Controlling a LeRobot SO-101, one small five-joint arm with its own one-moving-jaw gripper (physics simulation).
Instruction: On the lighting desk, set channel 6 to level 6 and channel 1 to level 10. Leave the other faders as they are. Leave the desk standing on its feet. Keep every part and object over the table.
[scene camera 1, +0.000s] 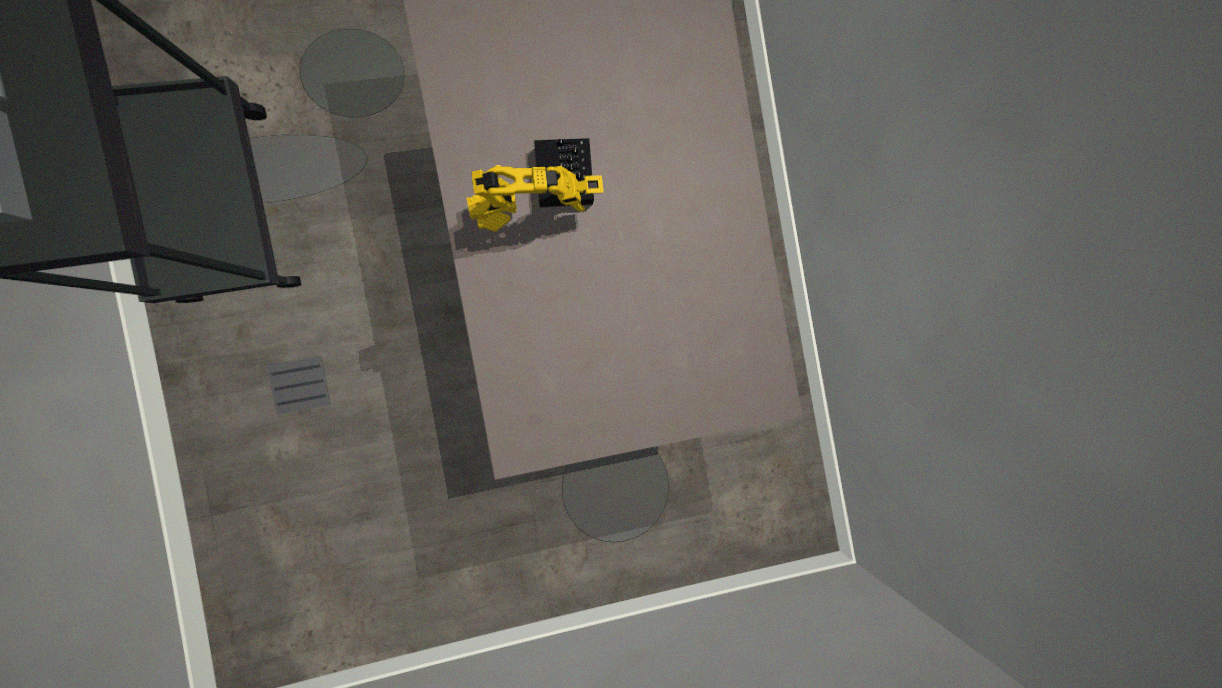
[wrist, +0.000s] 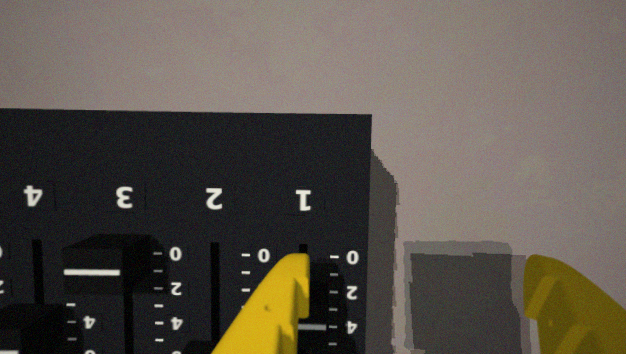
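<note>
The black lighting desk lies on the table under the arm. In the wrist view its numbers 1 to 4 show upside down. The channel 1 fader shows partly behind the fixed jaw, its white line near the 4 mark. The channel 3 fader has its line near 1. Channel 6 does not show in the wrist view. My gripper is open with a wide gap and holds nothing; its left jaw overlaps the channel 1 slot, and its right jaw is over the table, right of the desk. In the scene view the fader levels are too small to read.
The pinkish table extends around the desk. The yellow arm reaches across the desk from the table's left edge. The jaws' shadow falls on the table right of the desk. A dark metal frame stands off the table at the left.
</note>
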